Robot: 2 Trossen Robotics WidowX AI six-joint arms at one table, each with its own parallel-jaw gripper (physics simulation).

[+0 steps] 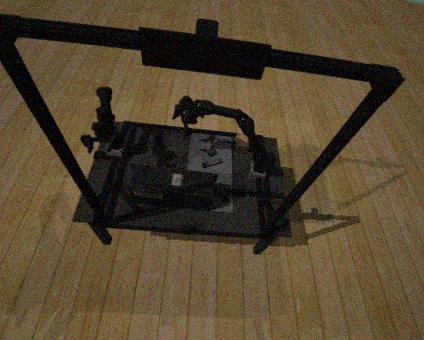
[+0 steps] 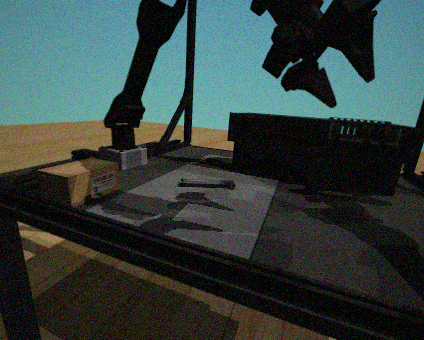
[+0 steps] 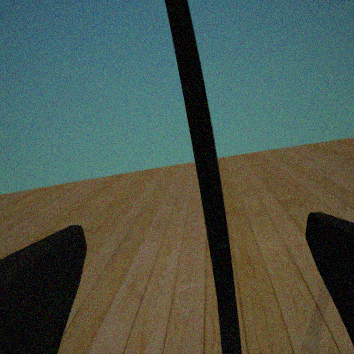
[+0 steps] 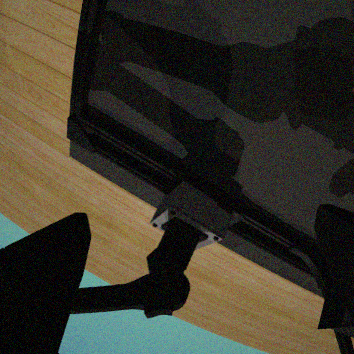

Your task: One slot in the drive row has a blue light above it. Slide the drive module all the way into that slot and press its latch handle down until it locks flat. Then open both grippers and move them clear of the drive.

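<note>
A dark, low bar that looks like the drive module lies on the pale mat. Its latch handle cannot be made out. The black drive chassis stands beside the mat. Its drive slots and a blue light cannot be made out. My left gripper is open and empty, out past the table's left edge. My right gripper is open and empty, high above the table and away from the module.
A cardboard box stands near the table edge beside the right arm's base. A black overhead frame spans the table, with posts at its sides. Dark arm shadows fall across the mat and table top.
</note>
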